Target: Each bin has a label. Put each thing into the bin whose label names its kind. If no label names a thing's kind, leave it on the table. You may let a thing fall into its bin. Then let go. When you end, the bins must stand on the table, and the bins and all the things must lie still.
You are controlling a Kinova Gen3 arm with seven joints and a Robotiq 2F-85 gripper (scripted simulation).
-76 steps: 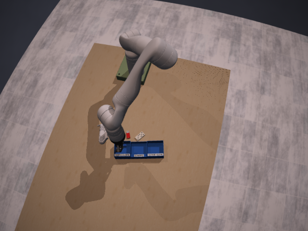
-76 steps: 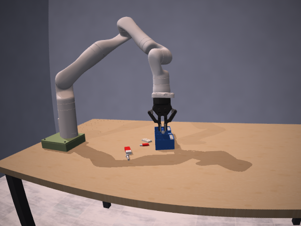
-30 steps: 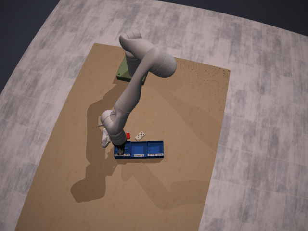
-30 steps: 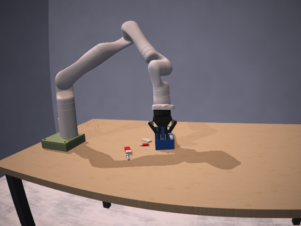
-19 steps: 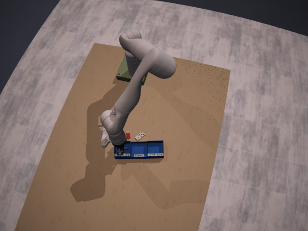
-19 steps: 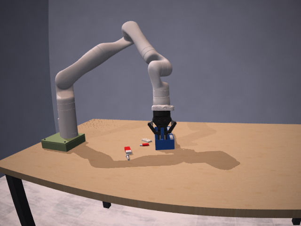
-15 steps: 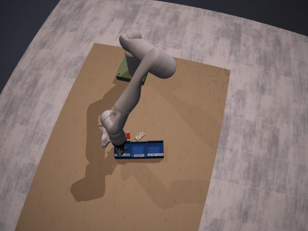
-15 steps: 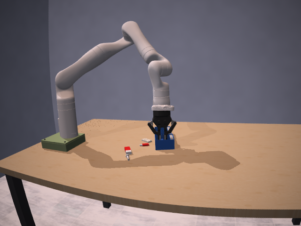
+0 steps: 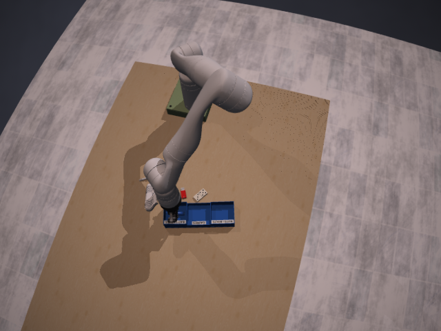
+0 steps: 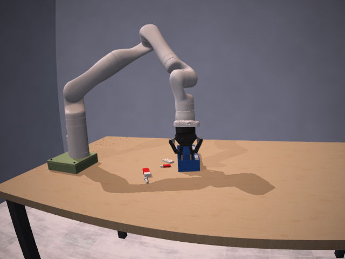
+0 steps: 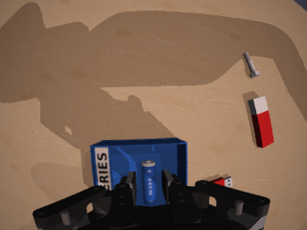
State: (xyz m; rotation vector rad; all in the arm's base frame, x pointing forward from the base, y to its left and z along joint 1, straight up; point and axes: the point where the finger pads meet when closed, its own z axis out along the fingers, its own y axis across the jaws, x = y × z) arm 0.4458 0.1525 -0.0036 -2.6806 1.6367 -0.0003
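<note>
The blue battery is 1 cm to the left of my hand and 2 cm below it. The rest, counted from my hand: white domino (11 cm behind, 4 cm to the left, 3 cm below); then blue bin row (3 cm behind, 8 cm to the left, 2 cm below); then red object (9 cm behind, 2 cm to the right, 3 cm below).
</note>
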